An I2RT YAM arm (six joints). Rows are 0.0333 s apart.
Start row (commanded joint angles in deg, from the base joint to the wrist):
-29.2 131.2 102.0 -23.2 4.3 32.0
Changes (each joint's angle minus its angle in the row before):
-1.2 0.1 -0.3 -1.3 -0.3 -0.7
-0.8 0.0 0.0 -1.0 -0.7 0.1
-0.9 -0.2 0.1 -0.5 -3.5 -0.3
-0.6 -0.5 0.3 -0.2 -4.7 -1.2
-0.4 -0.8 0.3 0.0 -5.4 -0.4
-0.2 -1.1 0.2 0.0 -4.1 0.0
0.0 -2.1 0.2 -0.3 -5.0 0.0
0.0 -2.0 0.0 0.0 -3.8 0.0
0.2 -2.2 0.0 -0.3 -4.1 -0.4
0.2 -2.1 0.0 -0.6 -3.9 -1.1
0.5 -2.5 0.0 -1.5 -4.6 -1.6
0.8 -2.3 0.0 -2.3 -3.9 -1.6
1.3 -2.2 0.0 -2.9 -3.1 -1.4
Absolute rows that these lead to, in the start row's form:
-30.4 131.3 101.7 -24.5 4.0 31.3
-31.2 131.3 101.7 -25.5 3.3 31.4
-32.1 131.1 101.8 -26.0 -0.2 31.1
-32.7 130.6 102.1 -26.2 -4.9 29.9
-33.1 129.8 102.4 -26.2 -10.3 29.5
-33.3 128.7 102.6 -26.2 -14.4 29.5
-33.3 126.6 102.8 -26.5 -19.4 29.5
-33.3 124.6 102.8 -26.5 -23.2 29.5
-33.1 122.4 102.8 -26.8 -27.3 29.1
-32.9 120.3 102.8 -27.4 -31.2 28.0
-32.4 117.8 102.8 -28.9 -35.8 26.4
-31.6 115.5 102.8 -31.2 -39.7 24.8
-30.3 113.3 102.8 -34.1 -42.8 23.4

